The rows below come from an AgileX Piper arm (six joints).
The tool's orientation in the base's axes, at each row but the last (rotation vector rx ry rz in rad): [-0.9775 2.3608 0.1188]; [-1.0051 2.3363 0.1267]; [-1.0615 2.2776 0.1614]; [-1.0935 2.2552 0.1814]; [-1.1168 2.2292 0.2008]
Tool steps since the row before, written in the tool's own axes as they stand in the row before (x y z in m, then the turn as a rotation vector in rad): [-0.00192 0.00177 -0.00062 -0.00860 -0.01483 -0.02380]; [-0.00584 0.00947 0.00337 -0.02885 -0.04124 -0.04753]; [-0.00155 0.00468 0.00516 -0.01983 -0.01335 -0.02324]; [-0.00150 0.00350 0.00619 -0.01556 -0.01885 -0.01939]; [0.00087 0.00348 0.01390 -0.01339 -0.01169 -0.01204]
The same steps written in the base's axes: [-0.00040 0.00230 0.00132 0.00352 -0.01234 0.02638]; [-0.00175 0.01146 -0.00087 0.02139 -0.02550 0.06070]; [-0.00018 0.00596 -0.00392 0.00830 -0.00416 0.03202]; [0.00099 0.00557 -0.00456 0.01224 -0.00912 0.02721]; [0.00345 0.00711 -0.01198 0.00924 -0.00316 0.01912]
